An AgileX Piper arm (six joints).
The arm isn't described. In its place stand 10 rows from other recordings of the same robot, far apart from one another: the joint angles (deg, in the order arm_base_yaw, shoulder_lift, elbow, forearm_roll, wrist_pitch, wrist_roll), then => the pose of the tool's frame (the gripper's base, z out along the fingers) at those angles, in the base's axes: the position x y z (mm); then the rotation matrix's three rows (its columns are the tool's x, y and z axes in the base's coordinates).
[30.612 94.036 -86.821 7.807 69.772 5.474] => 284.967 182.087 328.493; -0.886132 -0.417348 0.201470; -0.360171 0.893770 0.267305; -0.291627 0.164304 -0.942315
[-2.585 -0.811 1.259 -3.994 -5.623 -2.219] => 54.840 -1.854 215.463; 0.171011 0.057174 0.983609; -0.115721 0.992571 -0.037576; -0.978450 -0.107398 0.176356
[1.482 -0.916 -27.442 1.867 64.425 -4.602] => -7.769 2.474 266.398; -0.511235 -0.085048 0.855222; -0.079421 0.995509 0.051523; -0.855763 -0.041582 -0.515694
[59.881 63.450 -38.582 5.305 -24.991 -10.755] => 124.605 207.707 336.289; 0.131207 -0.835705 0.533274; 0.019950 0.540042 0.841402; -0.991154 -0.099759 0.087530
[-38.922 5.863 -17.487 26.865 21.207 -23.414] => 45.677 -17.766 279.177; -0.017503 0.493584 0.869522; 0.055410 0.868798 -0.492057; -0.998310 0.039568 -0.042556
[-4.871 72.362 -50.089 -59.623 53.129 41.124] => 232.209 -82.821 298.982; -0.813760 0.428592 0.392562; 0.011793 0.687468 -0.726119; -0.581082 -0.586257 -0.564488
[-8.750 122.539 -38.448 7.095 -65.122 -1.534] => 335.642 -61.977 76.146; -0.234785 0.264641 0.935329; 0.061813 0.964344 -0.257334; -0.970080 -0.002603 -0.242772
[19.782 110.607 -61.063 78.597 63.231 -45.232] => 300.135 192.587 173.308; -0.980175 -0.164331 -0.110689; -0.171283 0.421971 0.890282; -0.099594 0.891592 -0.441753
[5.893 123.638 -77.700 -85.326 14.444 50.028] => 457.660 24.495 129.872; -0.594068 -0.315616 0.739912; -0.621871 0.763646 -0.173554; -0.510254 -0.563233 -0.649930
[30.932 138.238 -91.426 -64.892 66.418 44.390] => 417.482 162.133 80.838; -0.869849 -0.178409 0.459928; -0.476995 0.542016 -0.691877; -0.125851 -0.821212 -0.556572
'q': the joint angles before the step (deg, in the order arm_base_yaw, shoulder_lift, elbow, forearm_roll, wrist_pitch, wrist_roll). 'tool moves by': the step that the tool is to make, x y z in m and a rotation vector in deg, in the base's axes. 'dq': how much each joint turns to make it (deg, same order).
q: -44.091 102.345 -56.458 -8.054 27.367 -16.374
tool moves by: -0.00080 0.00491 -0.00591 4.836 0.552 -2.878
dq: -0.014 0.757 -0.105 4.563 3.105 -0.401
